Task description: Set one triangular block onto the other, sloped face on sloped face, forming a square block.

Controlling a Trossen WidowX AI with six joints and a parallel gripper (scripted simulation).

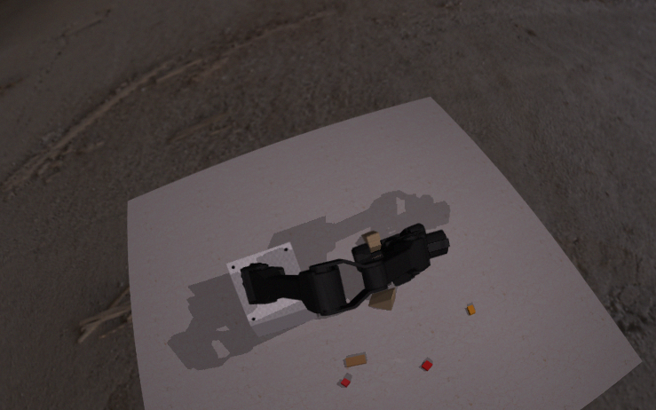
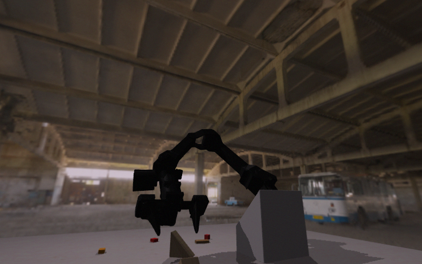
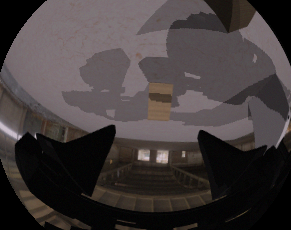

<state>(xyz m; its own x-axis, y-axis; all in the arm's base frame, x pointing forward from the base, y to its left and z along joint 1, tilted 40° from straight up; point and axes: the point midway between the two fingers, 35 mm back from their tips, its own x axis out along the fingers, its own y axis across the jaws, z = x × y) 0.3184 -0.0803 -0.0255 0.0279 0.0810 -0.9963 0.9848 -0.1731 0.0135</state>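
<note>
My gripper tip is now 1 cm short of the tan triangular block, 6 cm to the right of it and 6 cm above it. Round my gripper tip: orange cube: 12 cm ahead, 27 cm to the right, 7 cm below; then flat tan block: 21 cm behind, 23 cm to the right, 8 cm below.
</note>
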